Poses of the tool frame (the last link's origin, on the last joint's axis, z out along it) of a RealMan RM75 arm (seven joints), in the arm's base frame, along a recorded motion.
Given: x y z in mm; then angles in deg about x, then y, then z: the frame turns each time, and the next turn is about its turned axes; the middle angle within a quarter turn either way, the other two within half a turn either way.
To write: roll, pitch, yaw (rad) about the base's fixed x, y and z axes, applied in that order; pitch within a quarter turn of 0, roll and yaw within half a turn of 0; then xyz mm. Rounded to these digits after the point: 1 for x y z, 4 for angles.
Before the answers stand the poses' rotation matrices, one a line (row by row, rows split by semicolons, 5 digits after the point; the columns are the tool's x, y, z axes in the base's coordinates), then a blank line. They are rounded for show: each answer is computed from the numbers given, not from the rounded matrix.
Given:
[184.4 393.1 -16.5 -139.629 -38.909 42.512]
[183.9 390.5 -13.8 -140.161 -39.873 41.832]
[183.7 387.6 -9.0 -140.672 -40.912 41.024]
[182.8 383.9 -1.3 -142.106 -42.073 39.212]
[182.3 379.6 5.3 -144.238 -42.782 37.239]
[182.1 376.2 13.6 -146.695 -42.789 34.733]
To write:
0.57360 -0.52583 -0.62809; -0.21494 -0.83651 0.50403; -0.79044 -0.15411 -0.59284
0.57184 -0.51186 -0.64109; -0.20610 -0.84604 0.49166; -0.79405 -0.14903 -0.58930
0.57014 -0.49603 -0.65490; -0.19460 -0.85601 0.47894; -0.79817 -0.14562 -0.58457
0.57514 -0.46927 -0.67008; -0.18001 -0.87163 0.45592; -0.79801 -0.14159 -0.58578
0.58431 -0.44414 -0.67921; -0.17503 -0.88622 0.42893; -0.79243 -0.13175 -0.59556
0.60310 -0.41812 -0.67930; -0.16964 -0.89936 0.40296; -0.77942 -0.12779 -0.61333

[-2.8873 0.9115 -0.3585 184.4 393.1 -16.5]
[-2.8939 0.9174 -0.3459 183.9 390.5 -13.8]
[-2.8975 0.9242 -0.3289 183.7 387.6 -9.0]
[-2.9044 0.9240 -0.3033 182.8 383.9 -1.3]
[-2.9239 0.9148 -0.2910 182.3 379.6 5.3]
[-2.9362 0.8937 -0.2742 182.1 376.2 13.6]

